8 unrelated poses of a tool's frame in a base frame.
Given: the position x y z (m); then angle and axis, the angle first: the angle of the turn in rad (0 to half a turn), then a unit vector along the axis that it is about.
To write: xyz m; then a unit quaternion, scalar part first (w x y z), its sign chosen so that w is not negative. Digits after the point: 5 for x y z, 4 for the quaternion.
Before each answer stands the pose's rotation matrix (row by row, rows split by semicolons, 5 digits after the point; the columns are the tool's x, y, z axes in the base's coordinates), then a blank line. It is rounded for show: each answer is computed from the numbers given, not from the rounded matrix.
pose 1, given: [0.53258 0.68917 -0.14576 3.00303 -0.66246 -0.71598 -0.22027]
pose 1, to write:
-0.11691 0.97449 0.19155; 0.91365 0.02993 0.40541; 0.38933 0.22241 -0.89384

[0.53258 0.68917 -0.14576 0.0692 -0.6609 -0.7143 -0.2197]
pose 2, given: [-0.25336 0.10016 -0.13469 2.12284 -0.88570 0.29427 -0.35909]
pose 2, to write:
0.67143 -0.09157 0.73539; -0.70307 -0.39242 0.59305; 0.23428 -0.91522 -0.32786

[-0.25336 0.10016 -0.13469 0.4876 -0.7733 0.2569 -0.3135]
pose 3, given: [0.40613 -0.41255 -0.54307 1.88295 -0.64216 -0.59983 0.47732]
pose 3, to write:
0.23190 0.04923 -0.97149; 0.95773 0.16318 0.23689; 0.17019 -0.98537 -0.00930

[0.40613 -0.41255 -0.54307 0.5886 -0.5191 -0.4849 0.3859]
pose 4, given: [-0.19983 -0.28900 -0.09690 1.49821 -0.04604 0.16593 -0.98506]
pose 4, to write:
0.07449 0.97538 0.20756; -0.98955 0.09806 -0.10568; -0.12343 -0.19752 0.97250

[-0.19983 -0.28900 -0.09690 0.7323 -0.0314 0.1130 -0.6708]
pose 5, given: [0.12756 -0.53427 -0.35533 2.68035 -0.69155 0.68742 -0.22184]
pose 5, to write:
0.01101 -0.80236 0.59674; -0.99982 0.00021 0.01872; -0.01515 -0.59684 -0.80222

[0.12756 -0.53427 -0.35533 0.2286 -0.6732 0.6692 -0.2160]
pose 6, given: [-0.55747 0.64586 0.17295 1.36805 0.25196 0.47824 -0.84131]
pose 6, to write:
0.25206 0.92031 0.29915; -0.72784 0.38402 -0.56813; -0.63774 -0.07453 0.76664

[-0.55747 0.64586 0.17295 0.7750 0.1592 0.3022 -0.5316]
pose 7, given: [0.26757 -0.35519 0.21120 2.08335 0.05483 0.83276 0.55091]
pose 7, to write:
-0.48592 -0.41206 0.77077; 0.54817 0.54318 0.63598; -0.68073 0.73155 -0.03806

[0.26757 -0.35519 0.21120 0.5048 0.0473 0.7189 0.4756]
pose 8, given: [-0.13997 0.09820 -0.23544 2.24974 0.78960 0.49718 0.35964]
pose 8, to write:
0.38702 0.35921 0.84922; 0.91899 -0.22556 -0.32340; 0.07538 0.90559 -0.41741

[-0.13997 0.09820 -0.23544 0.4313 0.7124 0.4486 0.3245]
